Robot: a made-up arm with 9 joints. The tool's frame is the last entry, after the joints.
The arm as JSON. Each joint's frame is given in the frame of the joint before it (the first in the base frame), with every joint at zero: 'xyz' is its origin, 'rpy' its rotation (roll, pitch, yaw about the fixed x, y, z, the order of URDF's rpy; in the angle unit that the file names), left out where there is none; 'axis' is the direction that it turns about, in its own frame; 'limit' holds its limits. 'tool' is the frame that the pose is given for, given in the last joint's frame.
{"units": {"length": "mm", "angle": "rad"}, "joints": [
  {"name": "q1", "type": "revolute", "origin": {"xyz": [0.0, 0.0, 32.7], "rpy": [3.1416, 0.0, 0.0]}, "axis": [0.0, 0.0, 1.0], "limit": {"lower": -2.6, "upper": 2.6}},
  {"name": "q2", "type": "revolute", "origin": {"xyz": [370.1, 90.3, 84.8], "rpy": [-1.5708, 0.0, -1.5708]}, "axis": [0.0, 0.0, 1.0], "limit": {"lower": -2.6, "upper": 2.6}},
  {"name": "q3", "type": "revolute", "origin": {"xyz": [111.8, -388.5, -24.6], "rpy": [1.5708, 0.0, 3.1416]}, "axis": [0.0, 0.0, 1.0], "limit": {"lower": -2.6, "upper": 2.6}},
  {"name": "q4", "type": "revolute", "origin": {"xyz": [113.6, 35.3, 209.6], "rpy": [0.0, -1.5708, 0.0]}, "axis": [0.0, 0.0, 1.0], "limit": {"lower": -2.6, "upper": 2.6}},
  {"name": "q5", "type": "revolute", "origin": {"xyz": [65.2, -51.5, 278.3], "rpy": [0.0, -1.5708, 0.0]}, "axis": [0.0, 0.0, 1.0], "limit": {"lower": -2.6, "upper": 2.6}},
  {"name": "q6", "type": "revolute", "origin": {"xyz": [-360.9, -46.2, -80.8], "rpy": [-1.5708, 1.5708, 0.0]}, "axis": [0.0, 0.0, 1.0], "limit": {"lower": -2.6, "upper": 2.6}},
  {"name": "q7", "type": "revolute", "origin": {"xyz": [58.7, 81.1, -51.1], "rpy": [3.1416, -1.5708, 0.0]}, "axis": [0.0, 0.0, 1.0], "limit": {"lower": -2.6, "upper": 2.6}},
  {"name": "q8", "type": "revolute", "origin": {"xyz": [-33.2, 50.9, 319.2], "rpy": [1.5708, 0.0, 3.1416]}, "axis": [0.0, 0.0, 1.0], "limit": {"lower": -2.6, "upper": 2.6}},
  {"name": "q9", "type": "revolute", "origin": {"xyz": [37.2, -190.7, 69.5], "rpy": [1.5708, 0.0, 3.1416]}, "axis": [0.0, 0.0, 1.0], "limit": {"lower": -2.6, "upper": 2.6}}
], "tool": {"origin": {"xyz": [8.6, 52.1, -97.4]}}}
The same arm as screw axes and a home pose.
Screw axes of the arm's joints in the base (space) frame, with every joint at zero. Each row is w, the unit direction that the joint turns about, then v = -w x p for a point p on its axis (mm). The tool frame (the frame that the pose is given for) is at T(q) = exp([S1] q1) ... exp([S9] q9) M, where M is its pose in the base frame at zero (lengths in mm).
S1 = (0, 0, -1, 0, 0, 0)
S2 = (1, 0, 0, 0, -52.1, 90.3)
S3 = (0, 0, 1, 21.5, -345.5, 0)
S4 = (0, 1, 0, 231, 0, 380.8)
S5 = (0, 0, -1, -186.2, 329.3, 0)
S6 = (1, 0, 0, 0, -85, 174.7)
S7 = (0, 0, 1, -255.8, -232, 0)
S8 = (0, 1, 0, -292.9, 0, 198.8)
S9 = (0, 0, 1, -135.4, -161.6, 0)
M: xyz 170.2 -83.3 4.8 (mm) quaternion w x y z 1 0.000009 0.000002 0.000004
Joint limits (rad, base to tool): -2.6..2.6 -2.6..2.6 -2.6..2.6 -2.6..2.6 -2.6..2.6 -2.6..2.6 -2.6..2.6 -2.6..2.6 -2.6..2.6

